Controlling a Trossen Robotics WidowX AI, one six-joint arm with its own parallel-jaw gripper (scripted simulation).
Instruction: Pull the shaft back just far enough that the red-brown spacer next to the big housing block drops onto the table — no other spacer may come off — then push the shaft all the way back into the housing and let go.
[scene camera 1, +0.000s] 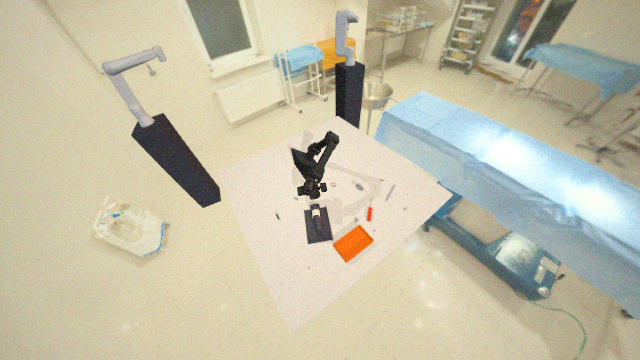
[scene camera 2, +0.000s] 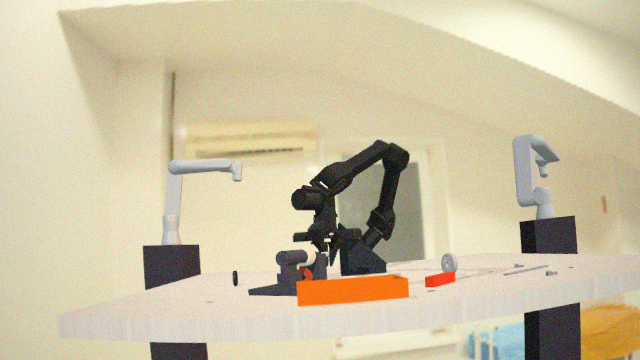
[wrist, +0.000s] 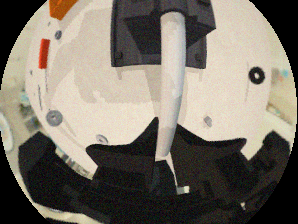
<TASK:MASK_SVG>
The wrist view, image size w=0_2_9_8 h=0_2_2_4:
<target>my gripper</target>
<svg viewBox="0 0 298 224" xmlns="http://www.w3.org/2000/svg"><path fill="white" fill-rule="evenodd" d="M45 217L51 224L77 224L77 222L63 222L55 220L55 218ZM291 144L286 137L275 133L277 131L267 132L263 137L261 149L247 160L241 153L241 148L246 145L246 139L243 137L208 141L177 123L174 140L169 149L172 155L170 159L173 161L177 188L189 186L190 193L173 196L149 196L157 155L158 117L154 117L141 135L130 144L90 144L86 147L86 155L97 165L92 180L73 172L73 168L69 168L69 164L56 153L56 144L40 131L28 141L24 141L23 145L19 145L17 163L23 176L21 180L27 186L25 190L37 205L44 205L45 208L53 208L60 212L82 213L100 221L101 224L246 224L262 208L281 180L289 161Z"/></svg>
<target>grey shaft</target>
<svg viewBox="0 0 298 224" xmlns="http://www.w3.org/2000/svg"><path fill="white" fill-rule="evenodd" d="M170 11L169 14L166 12L166 14L161 16L160 26L162 34L162 63L157 155L161 157L169 155L170 145L172 145L178 116L180 116L181 97L182 92L184 92L185 18L182 14Z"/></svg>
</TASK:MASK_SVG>
